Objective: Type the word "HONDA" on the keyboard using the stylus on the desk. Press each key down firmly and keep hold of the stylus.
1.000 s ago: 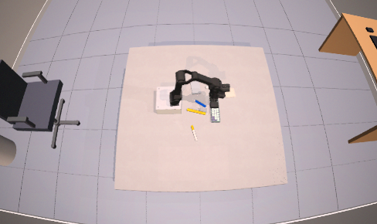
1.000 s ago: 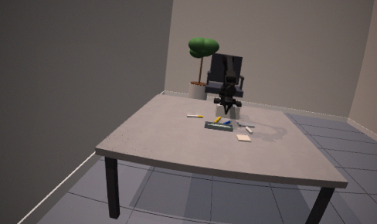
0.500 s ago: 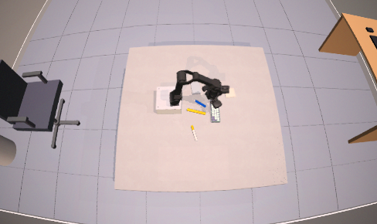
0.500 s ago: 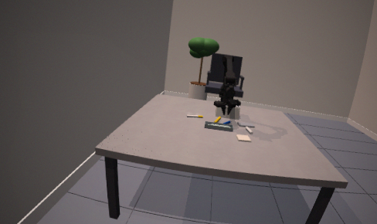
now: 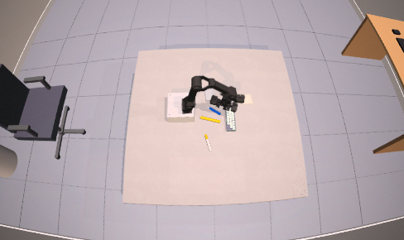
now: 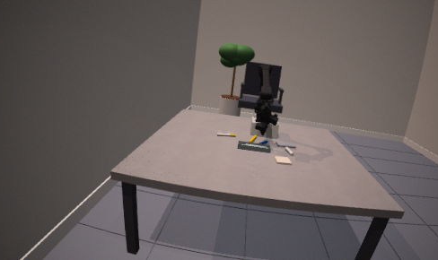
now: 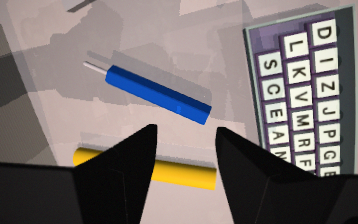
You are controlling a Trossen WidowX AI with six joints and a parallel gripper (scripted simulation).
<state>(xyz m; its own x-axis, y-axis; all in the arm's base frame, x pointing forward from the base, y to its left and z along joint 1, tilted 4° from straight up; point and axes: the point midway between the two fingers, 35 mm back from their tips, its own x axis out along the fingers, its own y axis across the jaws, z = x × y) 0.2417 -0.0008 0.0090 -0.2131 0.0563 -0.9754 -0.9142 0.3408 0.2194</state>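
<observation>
Now: gripper tip 60 mm past the blue stylus, 30 mm to the right of it and 70 mm above it. Round my gripper tip: grey stylus tip: 90 mm behind, 50 mm to the left, 70 mm below; grey pad: 60 mm behind, 160 mm to the left, 70 mm below; yellow bar: 70 mm behind, 50 mm to the right, 70 mm below.
</observation>
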